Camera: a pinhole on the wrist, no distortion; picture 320 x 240 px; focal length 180.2 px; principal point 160.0 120.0 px. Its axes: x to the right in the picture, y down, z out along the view. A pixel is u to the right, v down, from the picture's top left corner.
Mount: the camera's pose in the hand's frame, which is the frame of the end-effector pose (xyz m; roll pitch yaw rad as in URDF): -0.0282 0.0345 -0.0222 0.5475 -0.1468 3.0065
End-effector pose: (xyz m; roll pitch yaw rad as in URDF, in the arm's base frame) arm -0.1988 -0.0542 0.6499 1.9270 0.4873 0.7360
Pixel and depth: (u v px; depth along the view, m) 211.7 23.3 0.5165
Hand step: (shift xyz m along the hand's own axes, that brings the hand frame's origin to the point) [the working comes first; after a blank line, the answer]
In the camera's frame: 0.1482 -0.2772 0.5165

-0.0624 0.5493 0.2930
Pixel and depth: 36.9 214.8 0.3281
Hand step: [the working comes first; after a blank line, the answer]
In the camera's frame: -0.2241 0.1726 0.3281

0.2483 0.0206 0.3110
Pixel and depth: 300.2 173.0 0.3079
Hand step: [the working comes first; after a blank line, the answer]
In the camera's frame: 0.2396 0.0906 0.3079

-0.2069 0.1425 0.3195
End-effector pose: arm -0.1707 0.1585 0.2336 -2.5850 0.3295 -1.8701
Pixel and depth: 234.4 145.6 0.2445
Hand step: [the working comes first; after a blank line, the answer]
In the camera's frame: 0.1009 0.0347 0.2445

-0.0811 0.1402 0.2170
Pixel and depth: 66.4 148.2 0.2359
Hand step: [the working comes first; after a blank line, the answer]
In the camera's frame: -0.1225 0.0369 0.2359

0.1362 0.1043 0.1781
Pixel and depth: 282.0 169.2 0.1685
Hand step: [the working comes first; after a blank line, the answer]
In the camera's frame: 0.1141 0.0460 0.1685

-0.1092 0.0944 0.1605
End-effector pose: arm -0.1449 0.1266 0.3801 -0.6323 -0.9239 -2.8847
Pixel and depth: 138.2 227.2 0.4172
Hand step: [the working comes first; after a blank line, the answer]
In the camera's frame: -0.0505 0.2482 0.4172

0.0923 0.0234 0.4506
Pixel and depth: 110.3 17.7 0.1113
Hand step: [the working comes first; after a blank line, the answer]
In the camera's frame: -0.0307 -0.0632 0.1113

0.0260 0.1401 0.0348
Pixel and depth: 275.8 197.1 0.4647
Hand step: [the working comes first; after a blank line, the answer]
In the camera's frame: 0.2986 0.1988 0.4647

-0.2387 0.1359 0.5164
